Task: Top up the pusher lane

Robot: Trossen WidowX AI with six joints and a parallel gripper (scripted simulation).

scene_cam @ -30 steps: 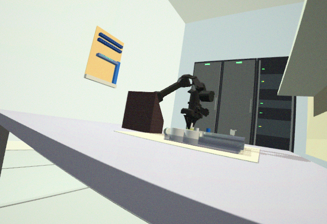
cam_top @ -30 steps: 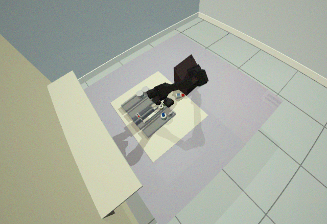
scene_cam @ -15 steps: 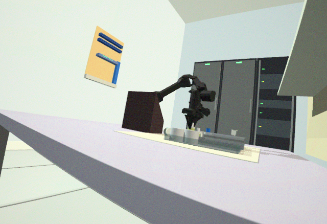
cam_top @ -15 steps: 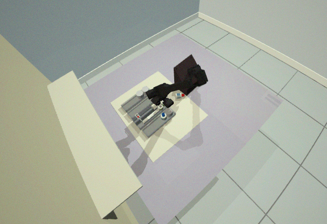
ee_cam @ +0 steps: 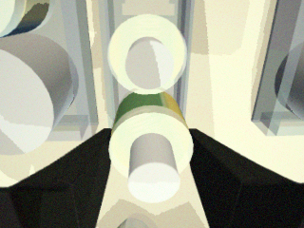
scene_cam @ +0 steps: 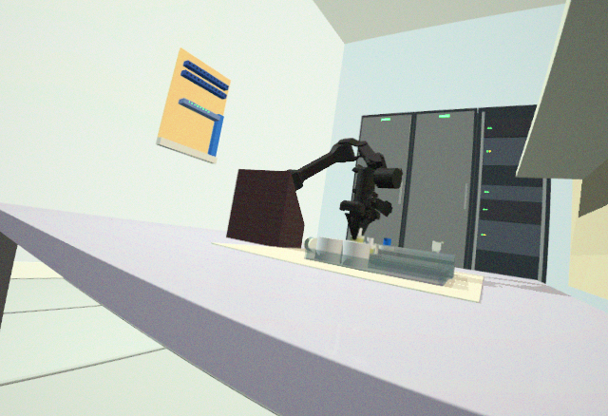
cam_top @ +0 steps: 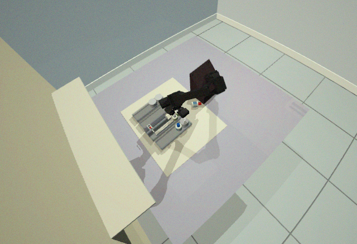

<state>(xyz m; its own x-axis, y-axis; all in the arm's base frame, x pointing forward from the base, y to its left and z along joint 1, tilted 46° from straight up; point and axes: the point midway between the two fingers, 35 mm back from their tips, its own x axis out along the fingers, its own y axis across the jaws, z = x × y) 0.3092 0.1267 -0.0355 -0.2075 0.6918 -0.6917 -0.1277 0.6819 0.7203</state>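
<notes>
Now: gripper tip 150 mm short of the sprung lane and 40 mm above it.
</notes>
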